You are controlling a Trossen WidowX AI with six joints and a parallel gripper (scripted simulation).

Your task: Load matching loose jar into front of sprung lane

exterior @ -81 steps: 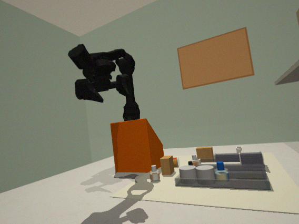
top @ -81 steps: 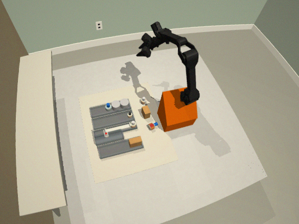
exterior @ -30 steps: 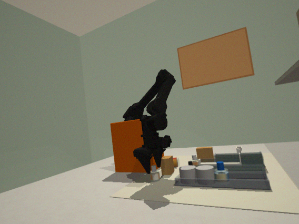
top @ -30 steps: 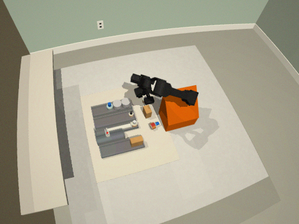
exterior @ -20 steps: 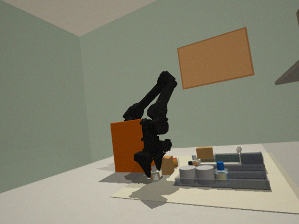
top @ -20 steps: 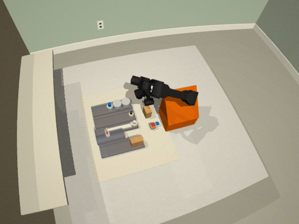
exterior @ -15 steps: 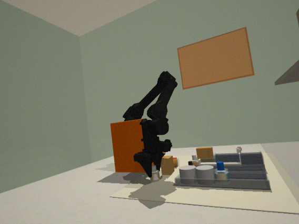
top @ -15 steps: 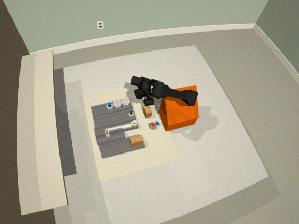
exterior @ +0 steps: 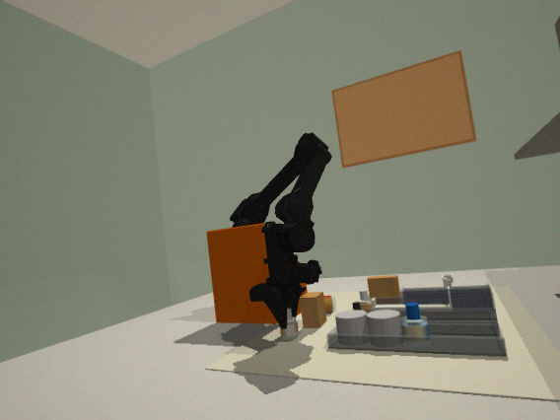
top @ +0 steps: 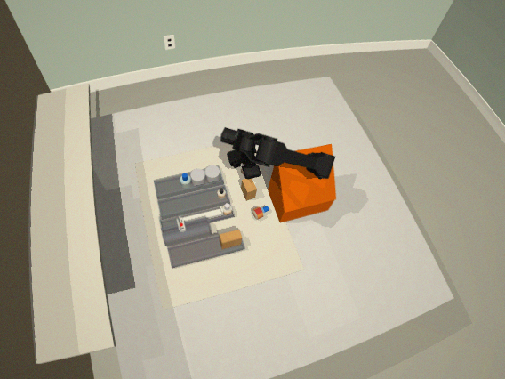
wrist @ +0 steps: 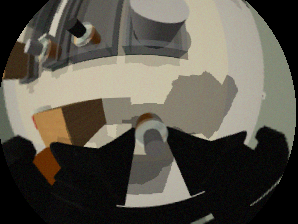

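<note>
Now: gripper tip 2 cm past the jar, 20 cm to the right of it and 1 cm above it. The rest, counted from my gripper tip: grey lane rack 25 cm ahead, 21 cm to the left, 1 cm below; then white pusher rod 21 cm ahead, 22 cm to the left, 2 cm above; then cardboard box 12 cm ahead, 30 cm to the left, 1 cm above.
</note>
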